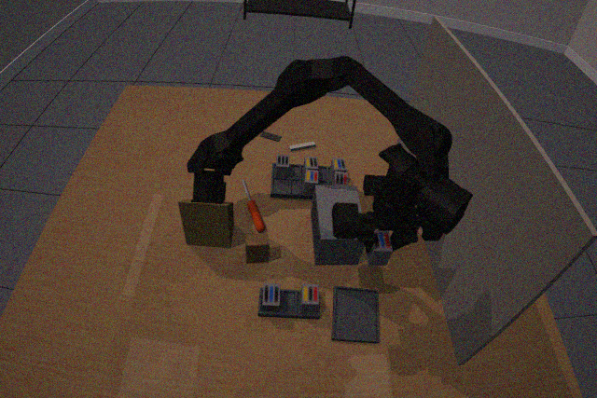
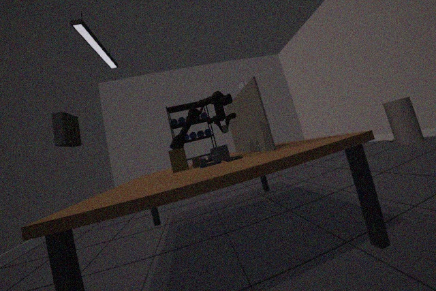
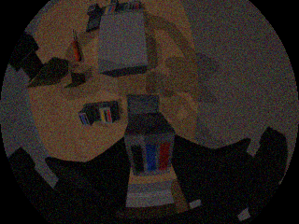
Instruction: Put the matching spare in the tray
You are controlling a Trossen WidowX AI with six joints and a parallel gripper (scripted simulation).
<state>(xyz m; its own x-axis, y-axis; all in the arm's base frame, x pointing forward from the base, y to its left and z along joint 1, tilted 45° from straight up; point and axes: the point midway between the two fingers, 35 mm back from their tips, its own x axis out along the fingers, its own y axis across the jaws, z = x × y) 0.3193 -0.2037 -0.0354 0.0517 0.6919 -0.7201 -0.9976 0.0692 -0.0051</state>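
The flat grey tray is 1 cm behind my gripper tip, 4 cm to the right of it and 18 cm below it. The rest, counted from my gripper tip: grey panel (21 cm ahead, 17 cm to the left, 4 cm above); then small brown block (21 cm behind, 11 cm to the left, 15 cm below).
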